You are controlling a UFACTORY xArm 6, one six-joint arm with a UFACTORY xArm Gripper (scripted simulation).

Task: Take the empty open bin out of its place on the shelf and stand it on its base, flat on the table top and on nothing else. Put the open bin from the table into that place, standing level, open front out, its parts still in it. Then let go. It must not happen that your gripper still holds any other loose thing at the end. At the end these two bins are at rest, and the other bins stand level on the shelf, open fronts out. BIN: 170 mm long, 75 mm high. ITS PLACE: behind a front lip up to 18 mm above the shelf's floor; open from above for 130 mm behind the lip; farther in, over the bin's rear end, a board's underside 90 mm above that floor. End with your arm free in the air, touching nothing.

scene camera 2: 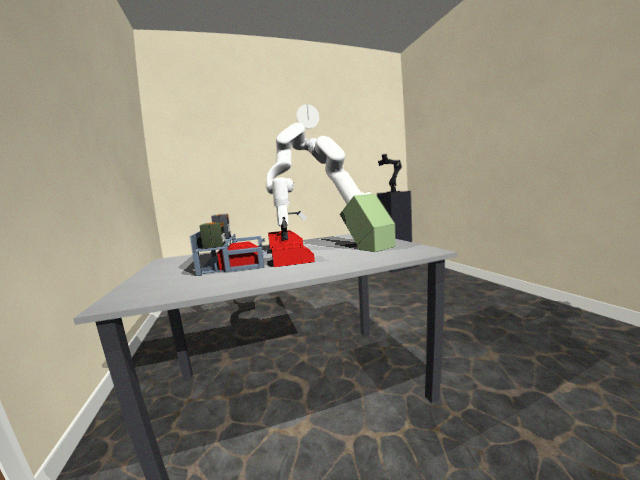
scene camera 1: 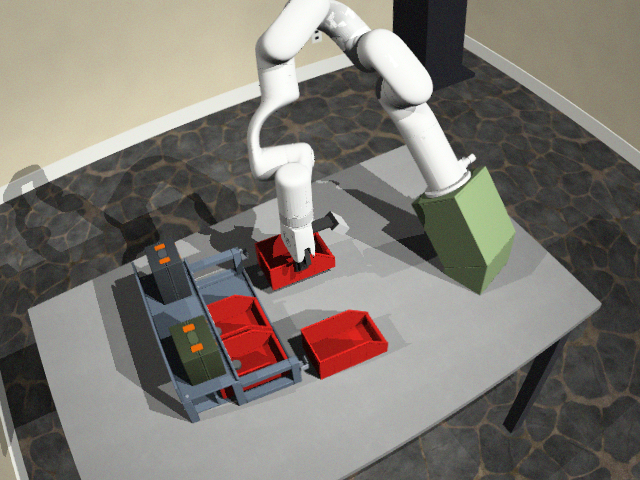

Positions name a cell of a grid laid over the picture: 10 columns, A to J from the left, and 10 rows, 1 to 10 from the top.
Observation:
In view: the gripper (scene camera 1: E6) and a dark grey box (scene camera 1: C6).

